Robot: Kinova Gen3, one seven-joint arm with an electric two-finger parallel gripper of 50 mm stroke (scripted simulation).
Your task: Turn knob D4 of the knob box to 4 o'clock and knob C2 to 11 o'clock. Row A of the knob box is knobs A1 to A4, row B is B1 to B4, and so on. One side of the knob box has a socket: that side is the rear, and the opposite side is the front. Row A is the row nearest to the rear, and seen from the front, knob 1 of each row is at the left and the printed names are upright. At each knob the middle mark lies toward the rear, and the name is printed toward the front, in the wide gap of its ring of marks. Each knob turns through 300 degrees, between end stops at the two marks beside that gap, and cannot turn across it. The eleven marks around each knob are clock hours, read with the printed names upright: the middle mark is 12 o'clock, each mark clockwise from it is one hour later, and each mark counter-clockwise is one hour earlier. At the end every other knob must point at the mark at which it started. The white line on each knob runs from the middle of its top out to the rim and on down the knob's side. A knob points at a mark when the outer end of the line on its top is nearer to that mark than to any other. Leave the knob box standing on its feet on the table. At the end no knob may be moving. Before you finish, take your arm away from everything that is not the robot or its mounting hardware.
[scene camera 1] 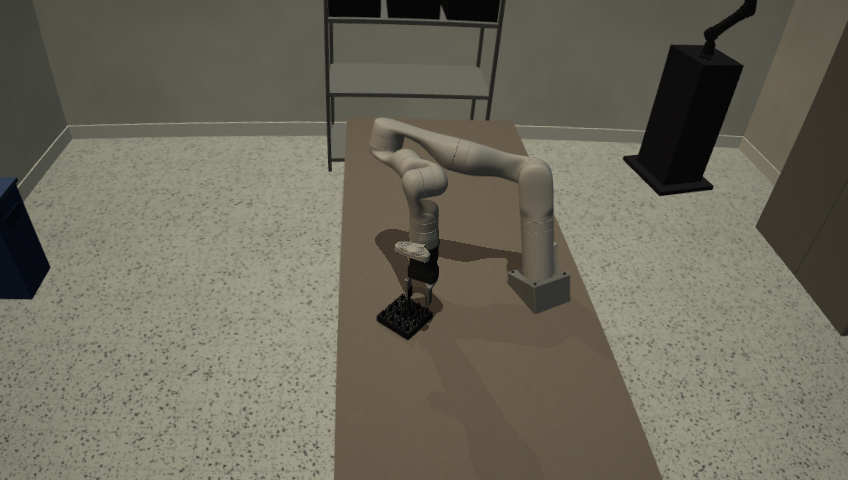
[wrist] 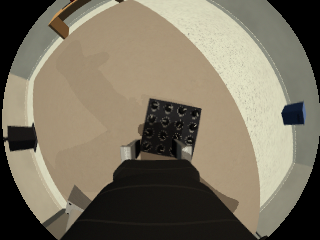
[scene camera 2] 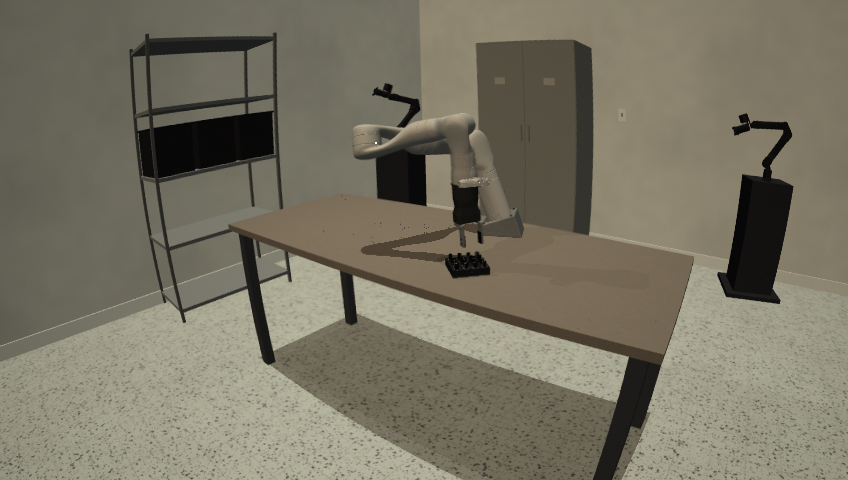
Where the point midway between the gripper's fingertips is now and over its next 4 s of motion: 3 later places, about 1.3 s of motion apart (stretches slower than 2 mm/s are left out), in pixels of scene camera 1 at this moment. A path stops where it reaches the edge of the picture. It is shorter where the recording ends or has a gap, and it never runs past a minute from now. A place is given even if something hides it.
My gripper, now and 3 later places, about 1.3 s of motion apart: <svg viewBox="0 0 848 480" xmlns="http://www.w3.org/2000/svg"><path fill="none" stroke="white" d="M418 300L417 299L417 297L427 288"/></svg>
